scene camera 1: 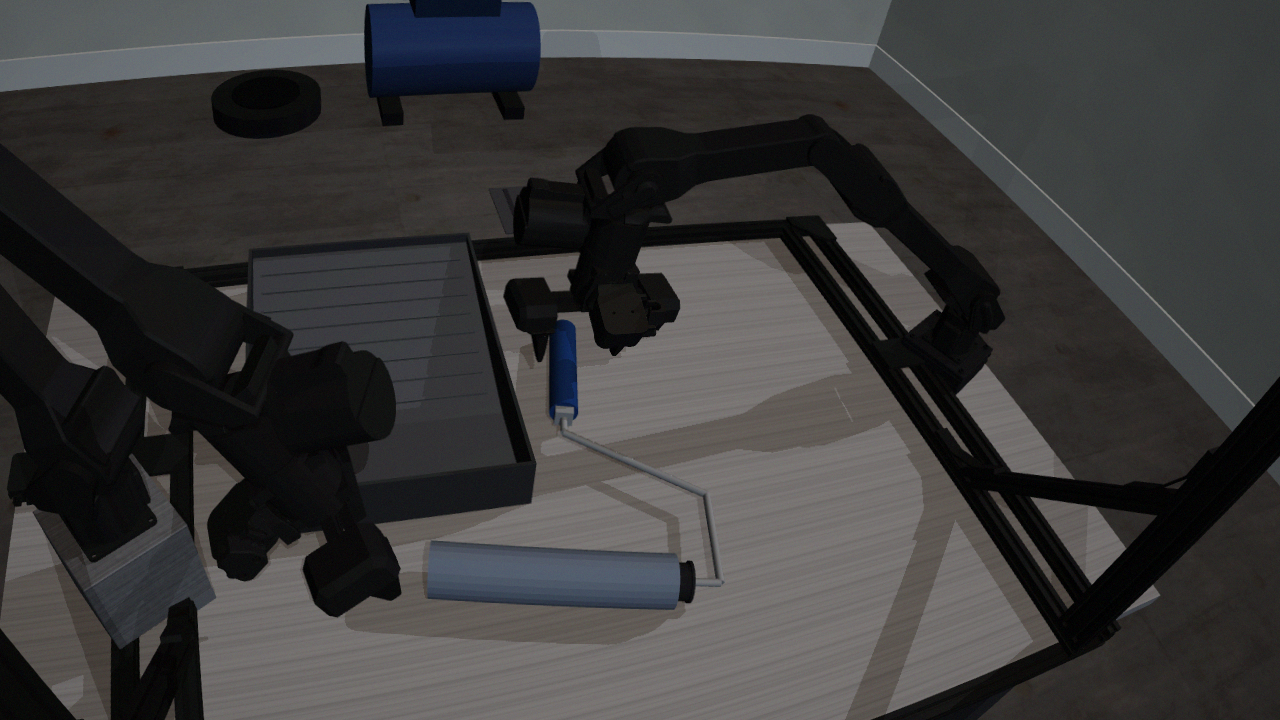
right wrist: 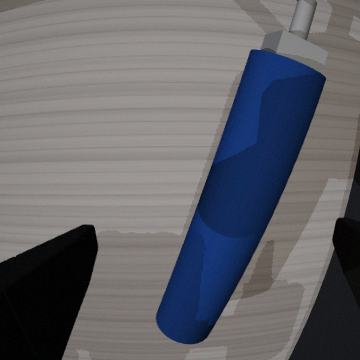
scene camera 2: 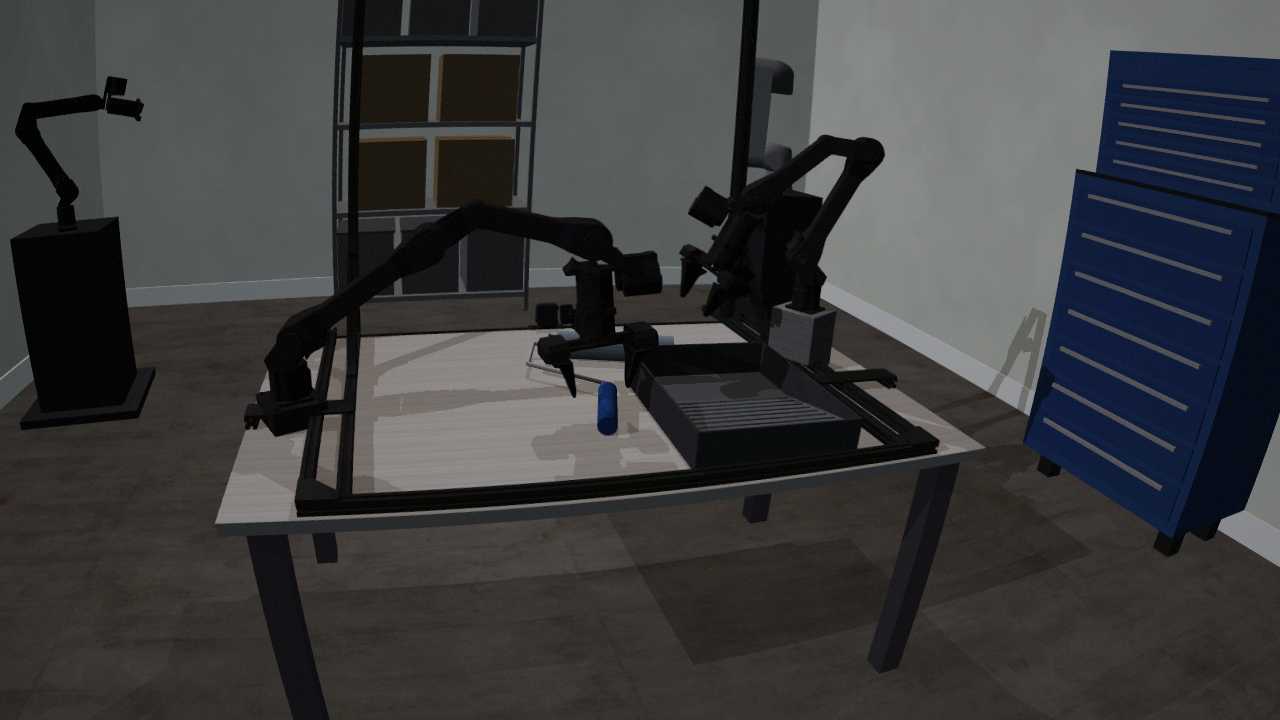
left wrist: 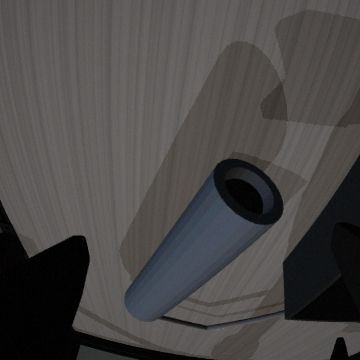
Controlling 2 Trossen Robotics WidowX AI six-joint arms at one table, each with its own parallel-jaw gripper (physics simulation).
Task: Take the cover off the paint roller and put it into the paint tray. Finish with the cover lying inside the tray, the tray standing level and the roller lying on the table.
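Frame: origin at the left arm's base, x ahead, y left, z up, level; metres.
Where they show: left gripper, fingertip midpoint: (scene camera 2: 693, 306) (left wrist: 214, 244); right gripper, fingertip midpoint: (scene camera 1: 575, 356) (right wrist: 218, 235) (scene camera 2: 601, 392) (left wrist: 355, 330); left arm's base, link origin: (scene camera 1: 108, 518) (scene camera 2: 805, 308); right arm's base, link origin: (scene camera 1: 949, 342) (scene camera 2: 290, 397).
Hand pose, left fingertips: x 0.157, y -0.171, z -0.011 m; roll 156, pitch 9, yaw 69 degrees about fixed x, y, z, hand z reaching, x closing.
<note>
Each offset is from my left fingertips to the centre of the thing. "spot": to the spot under its first point.
The paint roller lies on the table, its pale blue-grey cover @[spot: dx +0.123, dy -0.090, dz -0.057 m] (scene camera 1: 552, 575) (left wrist: 200, 250) on it. A black end cap @[dx +0.218, dy -0.172, dz -0.081 m] (scene camera 1: 687, 581) shows at one end of the cover; the other end shows a dark hollow in the left wrist view. The bent wire @[spot: dx +0.300, dy -0.047, dz -0.082 m] (scene camera 1: 635, 462) leads to the blue handle @[spot: dx +0.339, dy +0.094, dz -0.073 m] (scene camera 1: 563, 367) (scene camera 2: 607, 409) (right wrist: 240, 200). The dark paint tray @[dx +0.180, dy +0.236, dz -0.075 m] (scene camera 1: 447, 491) (scene camera 2: 774, 445) stands level beside the handle. My left gripper (scene camera 2: 698, 302) (left wrist: 214, 244) is open, raised beyond the cover's hollow end. My right gripper (scene camera 1: 577, 356) (scene camera 2: 603, 391) (right wrist: 218, 235) is open above the handle, one finger either side.
Black frame rails (scene camera 1: 881, 335) (scene camera 2: 554, 494) run along the table's edges. The left arm stands on a grey block (scene camera 1: 134, 573) (scene camera 2: 801, 333). The tray lies between the left arm and the handle. A blue tank (scene camera 1: 452, 49) and a tire (scene camera 1: 265, 120) are on the floor.
</note>
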